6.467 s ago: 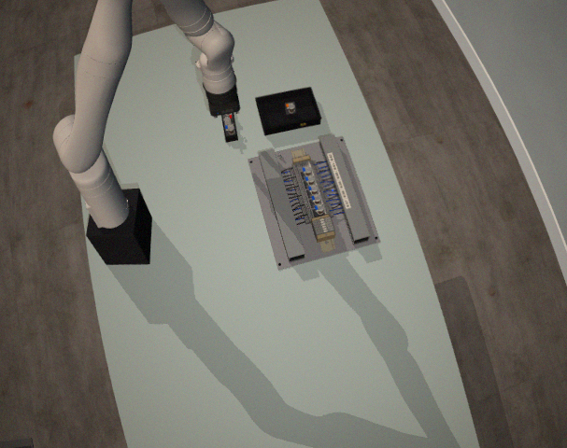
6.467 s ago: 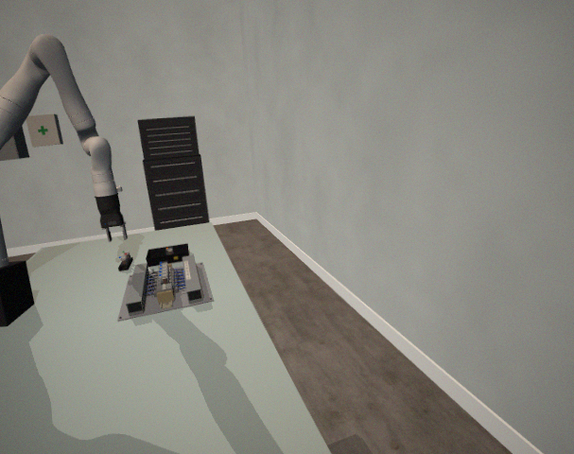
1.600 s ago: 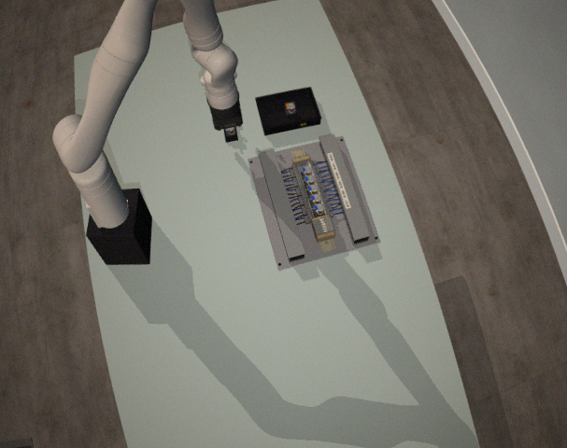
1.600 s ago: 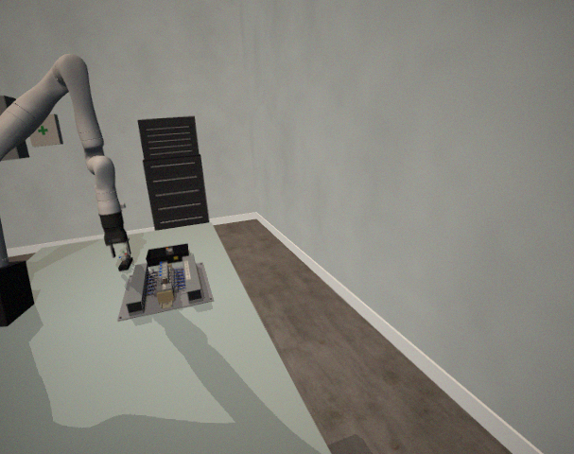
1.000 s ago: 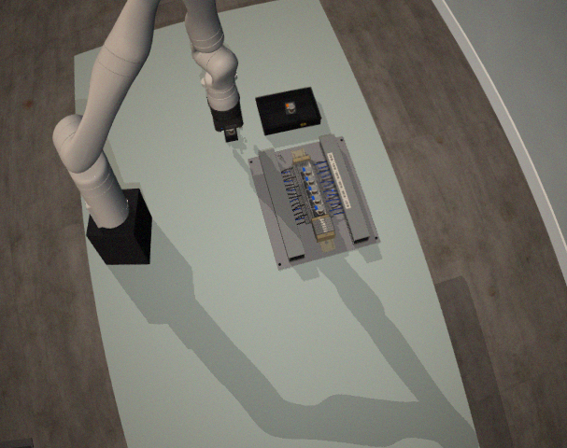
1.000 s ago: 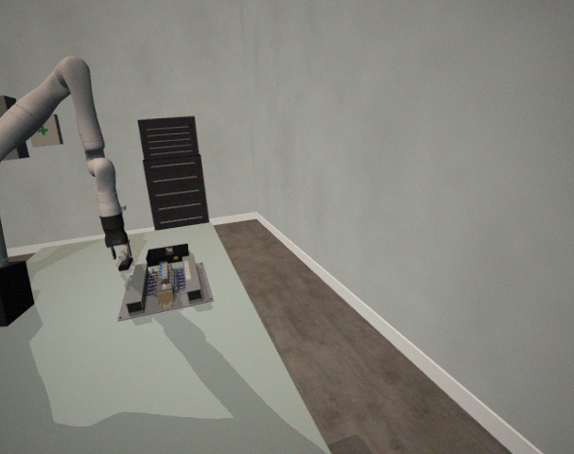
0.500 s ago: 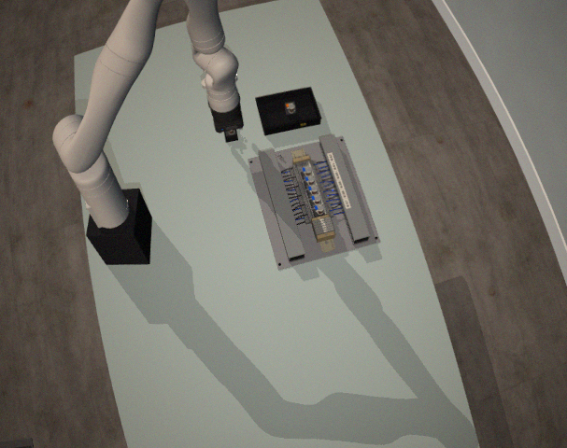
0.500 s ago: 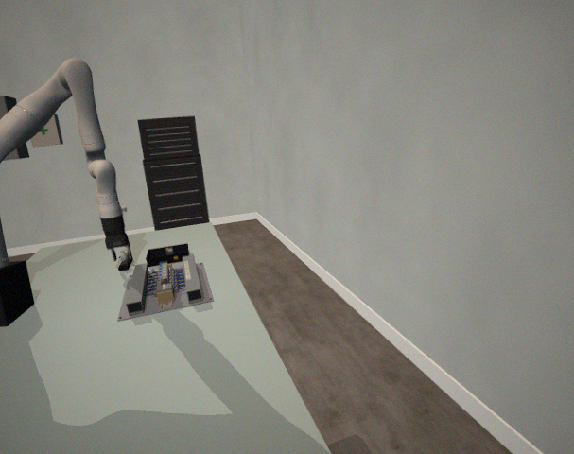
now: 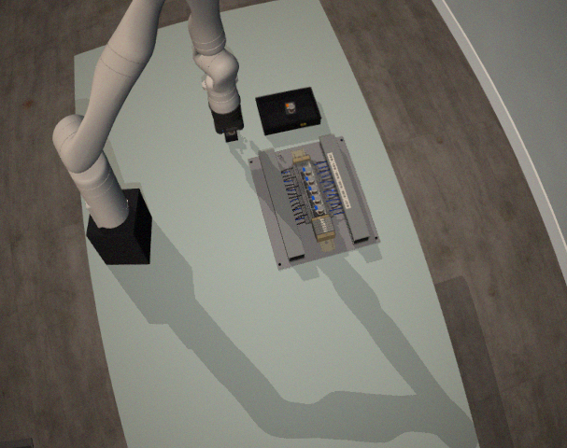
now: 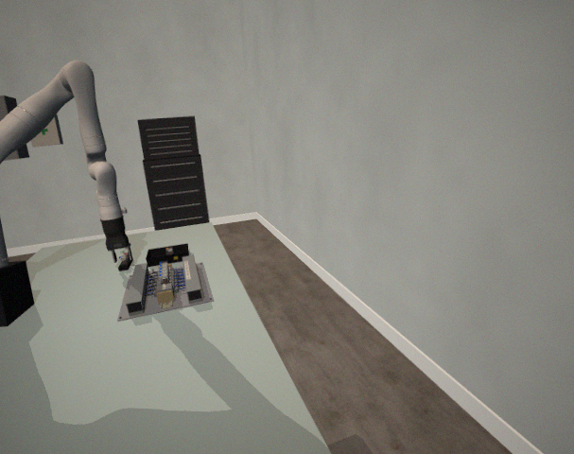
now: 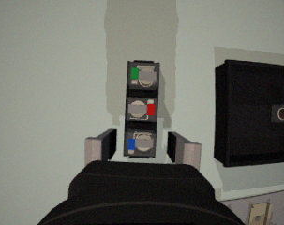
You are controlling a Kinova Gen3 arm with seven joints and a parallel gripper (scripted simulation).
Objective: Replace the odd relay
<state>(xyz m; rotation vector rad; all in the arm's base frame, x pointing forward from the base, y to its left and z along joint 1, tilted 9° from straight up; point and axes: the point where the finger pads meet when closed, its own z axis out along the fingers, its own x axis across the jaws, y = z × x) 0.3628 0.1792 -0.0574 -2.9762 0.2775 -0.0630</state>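
Right now the spare holder is 4 cm below my hand and 3 cm to the left of it. Also, from my hand: black tray: 17 cm ahead, 3 cm below.
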